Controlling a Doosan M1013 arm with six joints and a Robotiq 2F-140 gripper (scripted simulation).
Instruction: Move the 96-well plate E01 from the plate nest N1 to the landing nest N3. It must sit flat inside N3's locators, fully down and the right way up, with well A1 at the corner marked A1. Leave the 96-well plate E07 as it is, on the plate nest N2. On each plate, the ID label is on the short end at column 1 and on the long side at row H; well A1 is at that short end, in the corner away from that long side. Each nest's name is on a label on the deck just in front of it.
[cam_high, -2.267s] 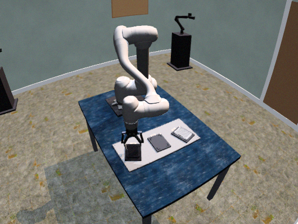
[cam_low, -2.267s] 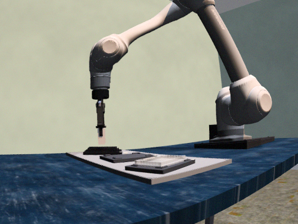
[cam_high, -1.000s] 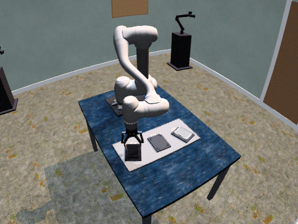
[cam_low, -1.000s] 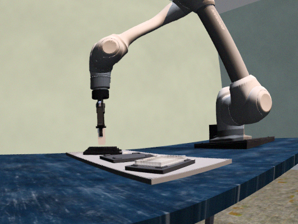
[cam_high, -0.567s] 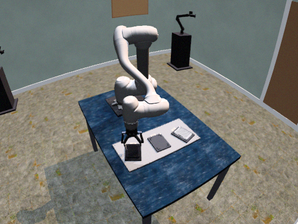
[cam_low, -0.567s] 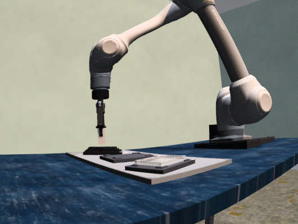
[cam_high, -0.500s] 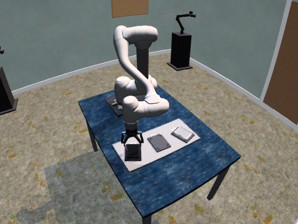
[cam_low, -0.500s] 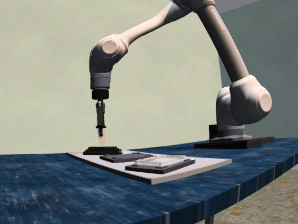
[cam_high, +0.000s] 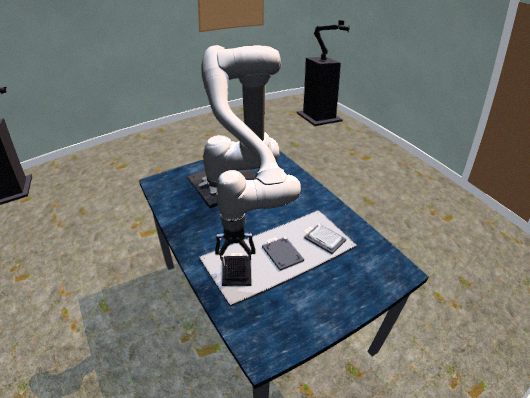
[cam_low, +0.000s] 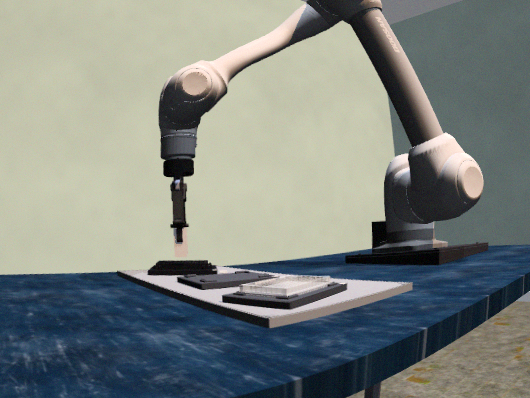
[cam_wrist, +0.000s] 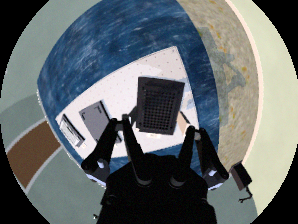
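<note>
My hand is 50 mm above the dark 96-well plate. The rest, counted from my hand: dark nest (220 mm to the left, 60 mm below, 10 mm behind); then clear 96-well plate (440 mm to the left, 50 mm below).
</note>
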